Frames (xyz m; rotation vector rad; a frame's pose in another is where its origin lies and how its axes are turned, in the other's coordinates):
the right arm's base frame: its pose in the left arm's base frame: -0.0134 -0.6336 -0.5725 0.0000 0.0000 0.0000
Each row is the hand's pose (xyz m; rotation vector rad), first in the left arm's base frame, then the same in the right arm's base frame.
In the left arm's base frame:
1: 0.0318 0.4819 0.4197 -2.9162 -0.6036 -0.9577
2: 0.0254 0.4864 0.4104 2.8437 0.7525 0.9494
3: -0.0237 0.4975 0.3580 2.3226 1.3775 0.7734
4: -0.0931 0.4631 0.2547 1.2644 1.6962 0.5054
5: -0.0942 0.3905 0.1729 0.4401 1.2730 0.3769
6: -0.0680 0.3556 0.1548 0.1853 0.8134 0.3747
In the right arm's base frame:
1: 0.0452 1.1155 0.9922 -2.9162 -0.6036 -0.9577
2: 0.0388 1.1200 0.9829 2.8437 0.7525 0.9494
3: -0.0103 1.1311 0.9305 2.3226 1.3775 0.7734
4: -0.0797 1.0967 0.8272 1.2644 1.6962 0.5054
5: -0.0808 1.0241 0.7454 0.4401 1.2730 0.3769
6: -0.0546 0.9892 0.7273 0.1853 0.8134 0.3747

